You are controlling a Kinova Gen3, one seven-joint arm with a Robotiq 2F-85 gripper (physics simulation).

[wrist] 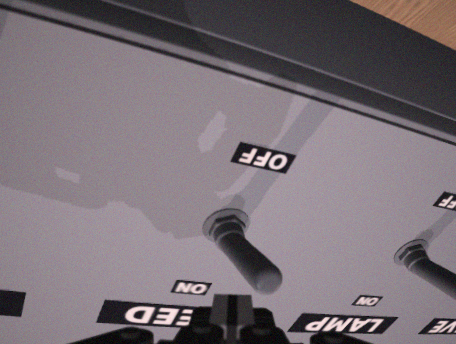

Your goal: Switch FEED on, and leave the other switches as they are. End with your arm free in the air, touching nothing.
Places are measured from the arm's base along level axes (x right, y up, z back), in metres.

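Pixels of known places: gripper, fingertip midpoint: [232, 320].
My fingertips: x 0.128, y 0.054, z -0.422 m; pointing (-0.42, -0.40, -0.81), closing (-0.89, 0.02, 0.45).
For each thing: its top centre in the pictures, then the offset to it from my fingertips. "pt": a spot on its surface instead. Level surfaces: height alone.
- FEED switch, surface spot: [246, 257] pt dy -0.024, dx -0.005, dz +0.002 m
- FEED nameplate, surface spot: [145, 314] pt dy -0.010, dx +0.007, dz -0.088 m
- LAMP switch, surface spot: [434, 272] pt dy -0.029, dx -0.125, dz -0.008 m
- wooden table, surface height: dy -0.141 m
The FEED switch [246, 257] is a dark round-tipped lever in a hex collar, at the centre of the wrist view. Its tip shows lower and further right than its collar, towards the ON-label side. Its OFF label [263, 157] is above it and its ON label [191, 287] below left, all lettering upside down. The FEED nameplate [145, 314] is partly hidden by my gripper [232, 320]. The gripper is shut and empty, at the bottom centre, just below left of the lever's tip in the view. They look apart, though depth is hard to judge.
The LAMP switch [434, 272] stands to the right, leaning a similar way, with its nameplate [344, 324] below. Part of another nameplate [11, 303] shows at the left edge. The panel's dark raised border [300, 55] crosses the top, with wooden table [425, 17] beyond.
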